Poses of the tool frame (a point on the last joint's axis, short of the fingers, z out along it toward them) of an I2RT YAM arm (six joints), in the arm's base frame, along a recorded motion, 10 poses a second.
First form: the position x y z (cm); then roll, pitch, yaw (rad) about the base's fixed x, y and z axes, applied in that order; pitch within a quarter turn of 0, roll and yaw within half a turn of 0.
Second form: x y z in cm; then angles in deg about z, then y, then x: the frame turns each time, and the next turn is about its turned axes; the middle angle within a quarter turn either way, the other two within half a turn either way. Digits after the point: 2 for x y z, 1 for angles.
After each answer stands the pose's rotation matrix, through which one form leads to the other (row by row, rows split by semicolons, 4 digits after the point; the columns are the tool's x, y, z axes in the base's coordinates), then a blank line. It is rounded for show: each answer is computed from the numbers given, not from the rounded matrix.
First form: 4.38 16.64 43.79 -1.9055 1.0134 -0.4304
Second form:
4.38 16.64 43.79 -24.7 58.1 -109.2
0.4807 -0.8655 0.1407; -0.2207 0.0359 0.9747; -0.8486 -0.4996 -0.1738

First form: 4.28 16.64 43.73 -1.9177 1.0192 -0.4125
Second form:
4.28 16.64 43.73 -23.6 58.4 -109.9
0.4801 -0.8701 0.1117; -0.2101 0.0096 0.9776; -0.8517 -0.4928 -0.1782

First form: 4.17 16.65 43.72 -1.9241 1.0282 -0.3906
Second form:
4.17 16.65 43.72 -22.4 58.9 -110.2
0.4775 -0.8747 0.0832; -0.1966 -0.0140 0.9804; -0.8564 -0.4845 -0.1787

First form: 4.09 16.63 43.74 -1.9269 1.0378 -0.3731
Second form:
4.09 16.63 43.74 -21.4 59.5 -110.4
0.4732 -0.8788 0.0620; -0.1852 -0.0304 0.9822; -0.8613 -0.4762 -0.1771

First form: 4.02 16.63 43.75 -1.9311 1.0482 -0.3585
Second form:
4.02 16.63 43.75 -20.5 60.1 -110.6
0.4674 -0.8830 0.0423; -0.1751 -0.0456 0.9835; -0.8665 -0.4671 -0.1760

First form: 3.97 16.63 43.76 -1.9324 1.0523 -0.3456
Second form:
3.97 16.63 43.76 -19.8 60.3 -110.7
0.4663 -0.8842 0.0277; -0.1679 -0.0576 0.9841; -0.8686 -0.4635 -0.1753

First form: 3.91 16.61 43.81 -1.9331 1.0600 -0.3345
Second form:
3.91 16.61 43.81 -19.2 60.7 -110.8
0.4618 -0.8869 0.0149; -0.1605 -0.0670 0.9848; -0.8724 -0.4571 -0.1733

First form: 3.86 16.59 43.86 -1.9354 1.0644 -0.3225
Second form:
3.86 16.59 43.86 -18.5 61.0 -110.9
0.4600 -0.8879 0.0004; -0.1537 -0.0793 0.9849; -0.8745 -0.4531 -0.1730

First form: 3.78 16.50 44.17 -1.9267 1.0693 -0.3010
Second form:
3.78 16.50 44.17 -17.2 61.3 -110.4
0.4591 -0.8883 -0.0139; -0.1425 -0.0891 0.9858; -0.8769 -0.4506 -0.1675

